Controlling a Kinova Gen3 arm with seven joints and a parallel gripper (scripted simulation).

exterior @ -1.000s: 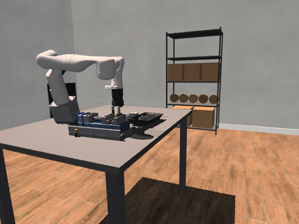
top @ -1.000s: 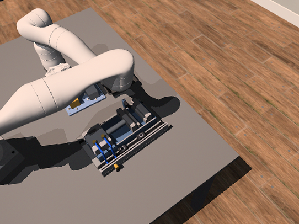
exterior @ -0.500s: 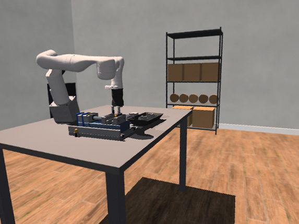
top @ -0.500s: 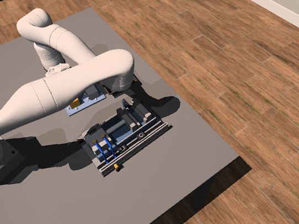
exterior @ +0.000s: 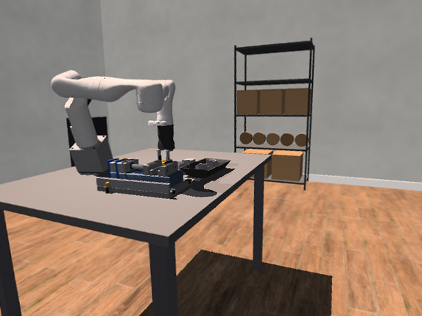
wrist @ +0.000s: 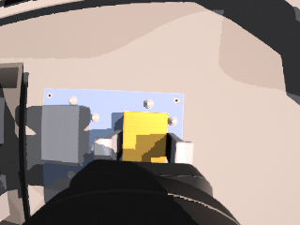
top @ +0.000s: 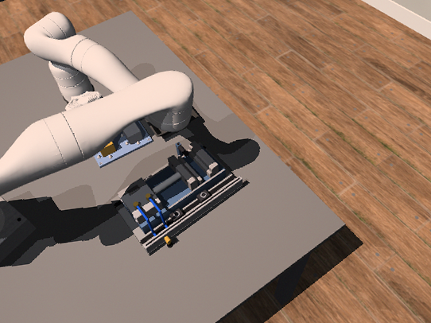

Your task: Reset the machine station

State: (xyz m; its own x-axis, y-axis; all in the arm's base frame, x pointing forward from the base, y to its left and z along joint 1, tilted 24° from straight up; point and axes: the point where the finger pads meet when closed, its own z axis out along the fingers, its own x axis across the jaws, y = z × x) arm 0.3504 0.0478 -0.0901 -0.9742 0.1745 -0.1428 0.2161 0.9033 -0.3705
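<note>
Right now my hand is 3 cm above the yellow brass blank. Also, from my hand: vise 4 cm ahead, 27 cm to the right, 1 cm below; then fixed jaw 14 cm ahead, 28 cm to the right, 2 cm above; then infeed plate 5 cm ahead, 3 cm to the left, 5 cm below.
</note>
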